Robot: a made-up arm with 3 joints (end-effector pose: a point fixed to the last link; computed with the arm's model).
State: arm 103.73 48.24 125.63
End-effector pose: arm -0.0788 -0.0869 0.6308 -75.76 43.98 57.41
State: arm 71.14 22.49 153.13
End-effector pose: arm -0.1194 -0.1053 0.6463 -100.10 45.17 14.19
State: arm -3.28 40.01 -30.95
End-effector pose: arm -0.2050 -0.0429 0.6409 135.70 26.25 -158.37
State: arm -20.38 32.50 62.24
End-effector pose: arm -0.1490 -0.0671 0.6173 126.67 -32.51 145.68
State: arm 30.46 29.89 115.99
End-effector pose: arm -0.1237 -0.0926 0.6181 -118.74 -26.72 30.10
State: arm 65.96 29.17 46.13
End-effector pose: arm -0.0562 -0.0658 0.6546 -115.74 -62.79 50.22
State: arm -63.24 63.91 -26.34
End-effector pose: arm -0.1679 -0.0121 0.5051 -151.59 62.63 -119.91
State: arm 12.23 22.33 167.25
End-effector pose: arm -0.1711 -0.1066 0.5934 -111.80 0.41 4.81
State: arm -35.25 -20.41 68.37
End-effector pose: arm -0.1515 -0.1381 0.5996 70.82 -29.92 -158.04
